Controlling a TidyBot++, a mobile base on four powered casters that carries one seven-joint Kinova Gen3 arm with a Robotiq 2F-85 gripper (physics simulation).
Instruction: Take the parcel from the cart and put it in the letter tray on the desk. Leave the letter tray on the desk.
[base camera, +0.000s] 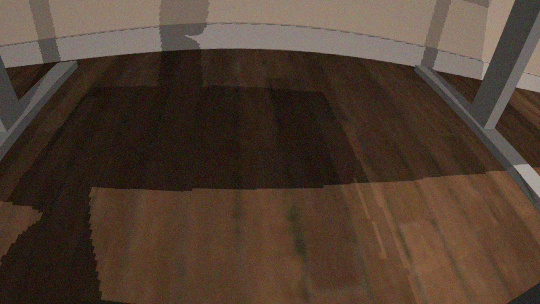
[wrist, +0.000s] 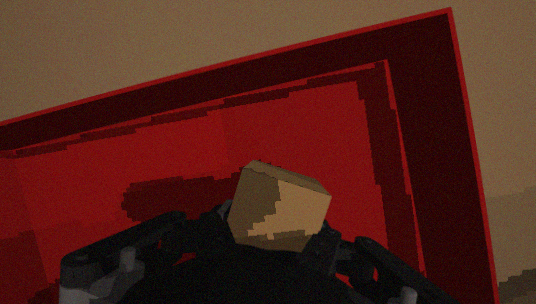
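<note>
The parcel, a tan box, is between the fingertips in the lower middle of the wrist view. My gripper is shut on it, with a dark finger on each side. The red letter tray lies beyond and below the parcel in the wrist view, and the parcel shows against the tray's floor, inside its rim. A dark shadow falls on the tray floor left of the parcel. The near part of the tray is hidden by the gripper. The cart does not show in either view.
The tan desk top surrounds the tray at the top and right of the wrist view. In the base camera view, grey desk legs with floor bars stand at left and right. A wall with a pale skirting board runs behind the wooden floor.
</note>
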